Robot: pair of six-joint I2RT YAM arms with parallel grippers.
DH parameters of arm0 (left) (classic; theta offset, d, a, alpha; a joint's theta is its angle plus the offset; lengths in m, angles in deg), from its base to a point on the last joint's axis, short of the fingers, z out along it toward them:
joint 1: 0 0.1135 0.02 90
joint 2: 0 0 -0.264 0
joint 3: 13.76 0 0.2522 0
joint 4: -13.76 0 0.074 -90
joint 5: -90 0 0 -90
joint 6: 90 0.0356 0 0
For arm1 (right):
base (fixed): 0 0 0 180
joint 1: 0 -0.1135 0.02 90
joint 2: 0 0 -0.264 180
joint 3: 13.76 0 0.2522 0
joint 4: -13.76 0 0.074 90
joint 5: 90 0 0 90
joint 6: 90 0.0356 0 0
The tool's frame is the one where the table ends.
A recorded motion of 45 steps. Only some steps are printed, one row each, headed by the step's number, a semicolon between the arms.
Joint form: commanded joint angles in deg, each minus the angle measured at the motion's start. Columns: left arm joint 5, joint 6, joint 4, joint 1, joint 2, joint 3; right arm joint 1, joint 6, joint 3, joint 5, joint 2, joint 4.
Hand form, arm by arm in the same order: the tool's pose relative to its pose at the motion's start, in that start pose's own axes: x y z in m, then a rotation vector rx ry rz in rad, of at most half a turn. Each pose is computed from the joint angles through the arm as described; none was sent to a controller.
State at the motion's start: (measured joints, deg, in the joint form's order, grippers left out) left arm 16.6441 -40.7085 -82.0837 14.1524 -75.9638 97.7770; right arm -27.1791 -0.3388 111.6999 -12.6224 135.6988 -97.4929
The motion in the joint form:
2: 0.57 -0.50 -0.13 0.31 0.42 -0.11; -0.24 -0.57 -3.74 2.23 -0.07 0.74
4: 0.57 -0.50 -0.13 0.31 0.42 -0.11; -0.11 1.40 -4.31 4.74 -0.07 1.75
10: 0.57 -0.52 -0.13 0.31 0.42 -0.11; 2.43 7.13 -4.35 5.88 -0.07 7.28
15: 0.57 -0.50 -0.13 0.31 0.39 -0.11; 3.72 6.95 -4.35 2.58 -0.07 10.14
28: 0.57 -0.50 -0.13 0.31 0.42 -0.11; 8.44 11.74 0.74 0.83 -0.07 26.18
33: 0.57 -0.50 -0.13 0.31 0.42 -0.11; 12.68 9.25 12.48 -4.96 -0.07 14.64
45: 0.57 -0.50 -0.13 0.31 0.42 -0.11; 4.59 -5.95 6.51 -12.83 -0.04 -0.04
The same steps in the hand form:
2: 0.0000 0.0026 -0.0015 -0.0085 -0.0095 -0.0141; 0.0006 -0.0031 0.0150 0.0406 0.0513 -0.0032
4: 0.0000 0.0026 -0.0015 -0.0085 -0.0095 -0.0141; -0.0010 -0.0060 0.0171 0.0840 0.0425 0.0306
10: 0.0000 0.0026 -0.0015 -0.0085 -0.0095 -0.0145; -0.0113 -0.0242 0.0133 0.0781 -0.0623 0.1518
15: 0.0000 0.0025 -0.0013 -0.0088 -0.0091 -0.0140; -0.0164 -0.0312 0.0112 0.0078 -0.1122 0.1570
28: 0.0000 0.0026 -0.0015 -0.0085 -0.0095 -0.0141; -0.0442 -0.0623 -0.0274 -0.0790 -0.4853 0.2395
33: 0.0000 0.0026 -0.0015 -0.0085 -0.0095 -0.0141; -0.0156 -0.0819 -0.0769 -0.1915 -0.5003 0.2397
45: 0.0000 0.0026 -0.0015 -0.0085 -0.0095 -0.0141; 0.0003 -0.0187 -0.0344 -0.2536 -0.1457 -0.0733

